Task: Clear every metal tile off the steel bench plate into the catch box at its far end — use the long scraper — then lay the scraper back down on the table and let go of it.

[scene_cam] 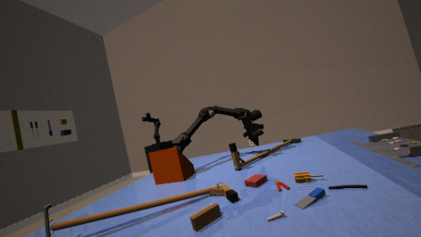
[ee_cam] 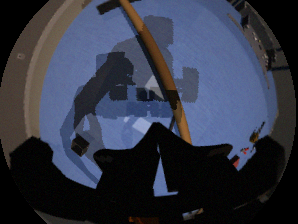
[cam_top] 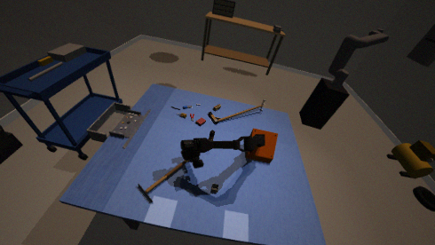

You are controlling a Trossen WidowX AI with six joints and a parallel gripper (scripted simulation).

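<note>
The long scraper is 50 mm ahead of my gripper tip. The rest, counted from my gripper tip: red block: 70 mm ahead, 460 mm to the right, 60 mm below; then hex key: 10 mm behind, 50 mm to the right, 60 mm below; then yellow screwdriver: 250 mm ahead, 470 mm to the right, 50 mm below.
</note>
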